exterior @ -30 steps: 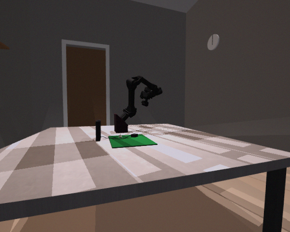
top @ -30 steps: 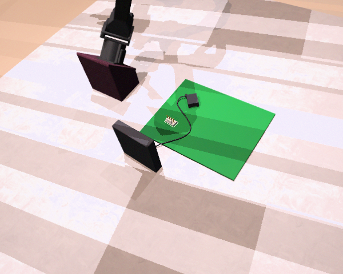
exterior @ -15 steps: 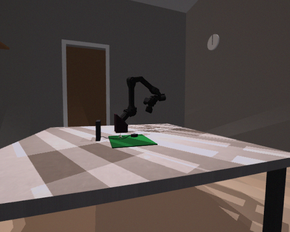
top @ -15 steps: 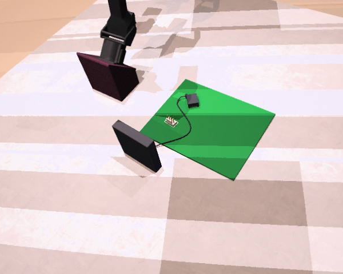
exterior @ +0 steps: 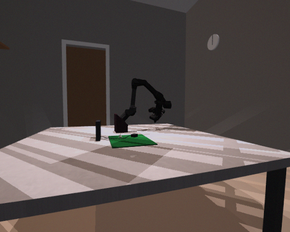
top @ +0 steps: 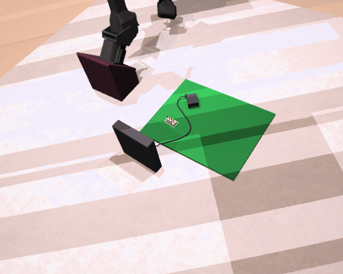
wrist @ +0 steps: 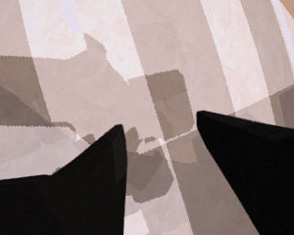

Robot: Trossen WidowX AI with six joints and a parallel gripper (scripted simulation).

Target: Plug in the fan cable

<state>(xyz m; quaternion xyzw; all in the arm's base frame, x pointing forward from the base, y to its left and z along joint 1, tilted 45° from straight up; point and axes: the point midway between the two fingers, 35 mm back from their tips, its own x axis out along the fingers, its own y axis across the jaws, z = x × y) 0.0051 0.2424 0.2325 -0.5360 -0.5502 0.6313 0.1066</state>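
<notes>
Now: gripper tip 28 cm short of the black plug, 33 cm to the left of it and 6 cm above it. Also, from my gripper tip: green board: 34 cm ahead, 39 cm to the right, 8 cm below; then fan header: 25 cm ahead, 42 cm to the right, 7 cm below; then black fan: 23 cm ahead, 55 cm to the right, 1 cm below.
</notes>
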